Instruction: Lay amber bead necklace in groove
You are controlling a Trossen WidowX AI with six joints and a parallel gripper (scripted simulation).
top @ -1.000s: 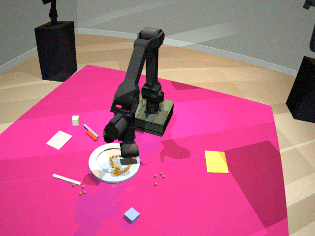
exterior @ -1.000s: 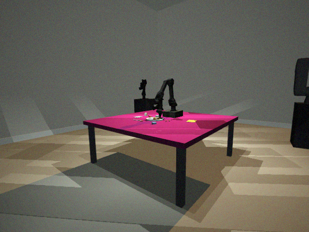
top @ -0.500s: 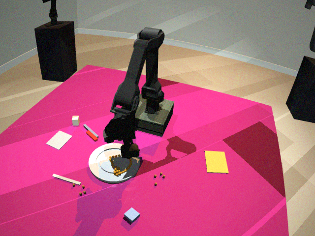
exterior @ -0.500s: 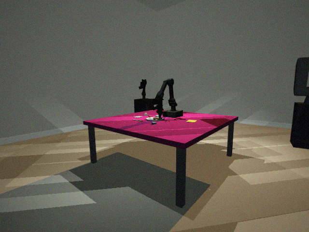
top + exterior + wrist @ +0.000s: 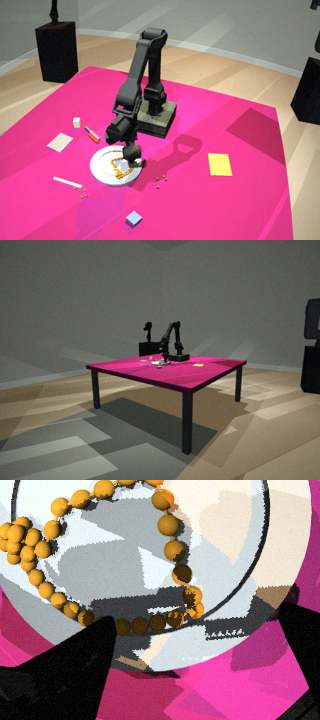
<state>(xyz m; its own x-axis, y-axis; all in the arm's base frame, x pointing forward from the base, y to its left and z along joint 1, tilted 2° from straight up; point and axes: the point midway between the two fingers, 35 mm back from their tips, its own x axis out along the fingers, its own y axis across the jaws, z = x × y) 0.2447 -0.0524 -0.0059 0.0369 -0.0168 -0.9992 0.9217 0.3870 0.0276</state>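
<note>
Right now the round bead board is 5 cm ahead of my gripper tip, 4 cm to the right of it and 1 cm below it. From my gripper tip the other things lie so: white block (10 cm behind, 9 cm to the right, 1 cm below); then red-handled tool (8 cm behind, 19 cm to the right, 2 cm below); then white strip (19 cm ahead, 19 cm to the right, 2 cm below).
</note>
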